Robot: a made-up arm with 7 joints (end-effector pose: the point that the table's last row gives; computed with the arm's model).
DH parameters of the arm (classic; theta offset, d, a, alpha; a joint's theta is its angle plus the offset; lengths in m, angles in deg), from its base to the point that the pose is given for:
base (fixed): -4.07 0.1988 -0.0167 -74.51
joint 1: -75.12 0.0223 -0.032 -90
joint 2: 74 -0.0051 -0.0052 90
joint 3: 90 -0.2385 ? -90
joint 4: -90 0.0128 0.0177 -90
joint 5: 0 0.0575 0.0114 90
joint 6: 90 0.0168 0.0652 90
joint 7: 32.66 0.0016 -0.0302 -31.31
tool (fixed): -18.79 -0.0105 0 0
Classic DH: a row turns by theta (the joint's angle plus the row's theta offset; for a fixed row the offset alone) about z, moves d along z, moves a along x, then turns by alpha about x.
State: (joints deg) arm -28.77 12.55 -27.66 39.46 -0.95 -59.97 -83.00
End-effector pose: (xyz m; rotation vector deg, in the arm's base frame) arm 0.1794 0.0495 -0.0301 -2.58 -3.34 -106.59
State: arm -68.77 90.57 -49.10 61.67 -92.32 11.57 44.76
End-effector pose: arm 0.1980 0.3093 0.2299 -13.02 -27.97 101.91
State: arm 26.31 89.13 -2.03 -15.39 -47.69 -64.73 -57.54
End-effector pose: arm 0.0470 0.2339 0.1815 -3.92 -5.47 -82.91
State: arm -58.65 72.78 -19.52 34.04 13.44 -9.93 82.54
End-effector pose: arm 0.2623 0.2298 0.1981 44.99 -102.96 57.94
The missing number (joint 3, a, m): 0.0216
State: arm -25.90 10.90 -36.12 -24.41 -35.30 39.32 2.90
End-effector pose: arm 0.0981 -0.0015 -0.0158 -37.67 21.11 -35.38
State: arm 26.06 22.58 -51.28 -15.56 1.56 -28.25 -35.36
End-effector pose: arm -0.0954 0.0500 -0.0085 -47.06 11.85 -64.13
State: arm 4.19 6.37 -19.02 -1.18 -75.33 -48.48 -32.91
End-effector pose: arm 0.0116 0.0730 -0.0671 -90.57 -37.59 7.53
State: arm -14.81 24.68 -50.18 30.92 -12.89 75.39 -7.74
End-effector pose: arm 0.0329 0.1023 -0.0982 36.12 96.99 6.51
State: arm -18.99 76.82 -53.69 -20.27 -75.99 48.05 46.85
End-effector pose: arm 0.0425 0.1842 0.0384 27.13 55.33 21.67
